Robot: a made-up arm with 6 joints.
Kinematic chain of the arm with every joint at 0, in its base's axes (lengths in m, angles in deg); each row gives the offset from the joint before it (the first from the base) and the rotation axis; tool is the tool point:
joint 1: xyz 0 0 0.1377 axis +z
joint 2: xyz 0 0.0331 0 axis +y
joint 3: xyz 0 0 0.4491 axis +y
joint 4: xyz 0 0 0.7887 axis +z
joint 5: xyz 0 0 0 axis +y
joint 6: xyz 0 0 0.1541 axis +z
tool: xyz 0 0 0
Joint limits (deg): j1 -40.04..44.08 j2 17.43..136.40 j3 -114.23..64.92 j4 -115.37..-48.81 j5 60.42..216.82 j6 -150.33..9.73
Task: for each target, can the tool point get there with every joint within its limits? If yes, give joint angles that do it. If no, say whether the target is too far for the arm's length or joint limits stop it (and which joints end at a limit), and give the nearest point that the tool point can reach.
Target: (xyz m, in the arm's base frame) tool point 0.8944 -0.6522 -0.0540
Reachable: yes | joints -32.27 82.98 22.10 -58.06 125.05 -127.18
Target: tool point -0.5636 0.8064 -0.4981
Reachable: no: joint limits stop it (at a limit: joint 1, joint 3, joint 5) | nearest point 0.0747 0.2457 -0.7771 | short by 0.894 m
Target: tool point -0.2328 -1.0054 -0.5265
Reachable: no: joint limits stop it (at a limit: joint 1, joint 3) | nearest point 0.3761 -0.4677 -0.6970 | short by 0.830 m
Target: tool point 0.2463 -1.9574 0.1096
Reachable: no: too far | nearest point 0.8886 -0.9024 0.1132 | short by 1.235 m
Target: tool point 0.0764 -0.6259 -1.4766
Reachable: no: too far | nearest point 0.2494 -0.3414 -1.0464 | short by 0.544 m
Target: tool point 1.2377 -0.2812 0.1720
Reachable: yes | joints -8.17 90.96 -8.72 -63.12 80.46 -20.71
